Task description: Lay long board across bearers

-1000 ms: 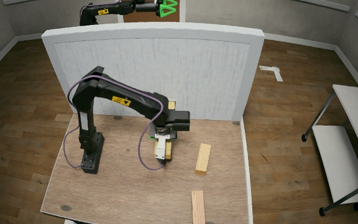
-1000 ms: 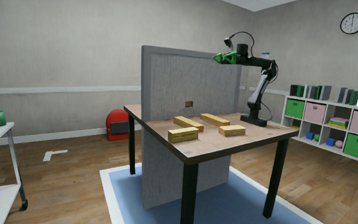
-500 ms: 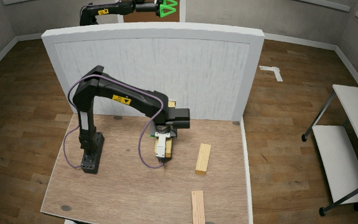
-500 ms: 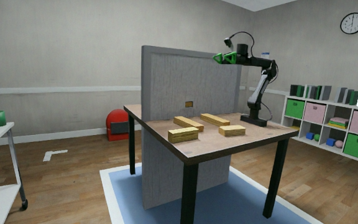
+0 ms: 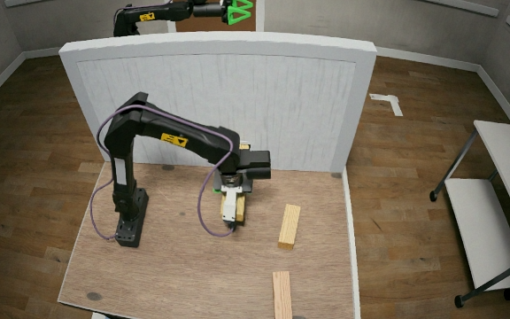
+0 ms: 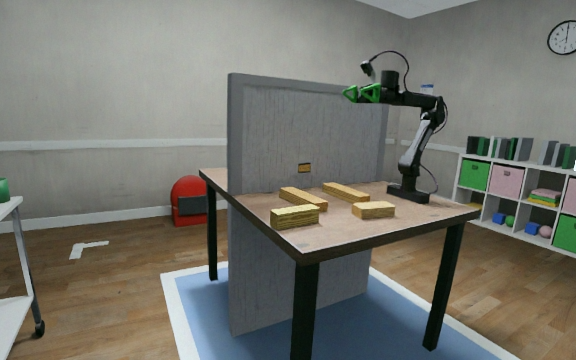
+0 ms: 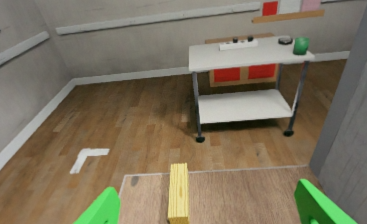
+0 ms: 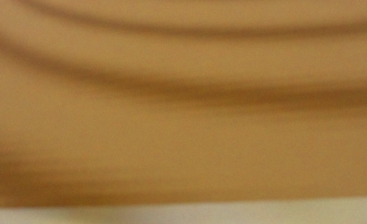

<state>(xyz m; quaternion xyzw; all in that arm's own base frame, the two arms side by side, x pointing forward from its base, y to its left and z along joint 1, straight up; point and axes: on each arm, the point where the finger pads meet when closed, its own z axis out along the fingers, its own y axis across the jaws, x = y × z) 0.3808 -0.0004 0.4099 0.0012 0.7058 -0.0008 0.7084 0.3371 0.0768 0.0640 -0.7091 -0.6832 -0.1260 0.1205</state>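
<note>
My right gripper is now 50 mm to the right of the long board.
</note>
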